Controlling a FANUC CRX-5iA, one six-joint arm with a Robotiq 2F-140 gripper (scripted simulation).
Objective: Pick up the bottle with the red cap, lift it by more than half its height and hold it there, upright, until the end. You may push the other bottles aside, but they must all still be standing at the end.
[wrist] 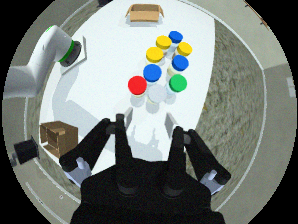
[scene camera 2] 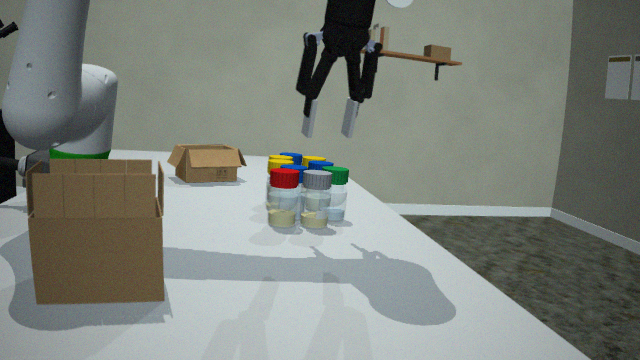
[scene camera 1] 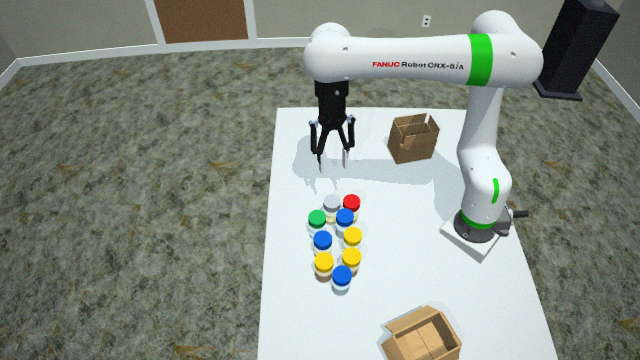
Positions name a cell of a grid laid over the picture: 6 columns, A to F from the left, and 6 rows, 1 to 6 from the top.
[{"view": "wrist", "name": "gripper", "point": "D4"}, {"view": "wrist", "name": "cardboard box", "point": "B4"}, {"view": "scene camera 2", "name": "gripper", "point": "D3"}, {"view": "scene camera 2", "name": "cardboard box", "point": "B5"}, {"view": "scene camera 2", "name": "green-capped bottle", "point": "D4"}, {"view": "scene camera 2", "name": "grey-capped bottle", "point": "C4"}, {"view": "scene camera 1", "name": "gripper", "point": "D3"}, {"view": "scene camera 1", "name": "cardboard box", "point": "D3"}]
